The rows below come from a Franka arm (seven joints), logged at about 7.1 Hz.
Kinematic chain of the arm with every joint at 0, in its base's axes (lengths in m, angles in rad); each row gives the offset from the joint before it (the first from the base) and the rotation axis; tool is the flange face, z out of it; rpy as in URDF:
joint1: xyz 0 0 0.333 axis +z
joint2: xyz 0 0 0 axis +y
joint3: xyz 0 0 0.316 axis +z
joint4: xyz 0.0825 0 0 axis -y
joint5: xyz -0.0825 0 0.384 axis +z
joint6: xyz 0 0 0 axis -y
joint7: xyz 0.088 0 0 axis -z
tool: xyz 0 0 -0.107 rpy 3.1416 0 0
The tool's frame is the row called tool.
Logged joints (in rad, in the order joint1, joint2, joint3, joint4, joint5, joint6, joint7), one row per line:
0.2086 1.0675 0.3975 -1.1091 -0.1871 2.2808 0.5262
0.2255 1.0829 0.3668 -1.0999 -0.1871 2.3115 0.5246
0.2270 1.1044 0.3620 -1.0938 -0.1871 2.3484 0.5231
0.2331 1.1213 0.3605 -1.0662 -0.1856 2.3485 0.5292
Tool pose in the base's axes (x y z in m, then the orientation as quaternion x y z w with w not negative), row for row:
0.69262 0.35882 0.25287 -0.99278 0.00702 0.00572 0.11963
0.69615 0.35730 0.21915 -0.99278 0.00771 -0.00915 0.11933
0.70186 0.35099 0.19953 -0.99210 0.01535 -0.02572 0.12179
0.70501 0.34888 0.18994 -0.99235 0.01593 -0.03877 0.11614
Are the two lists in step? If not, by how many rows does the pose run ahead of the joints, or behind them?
The pose runs 2 rows behind the joints: the pose in row i belongs to the joints in row i - 2.
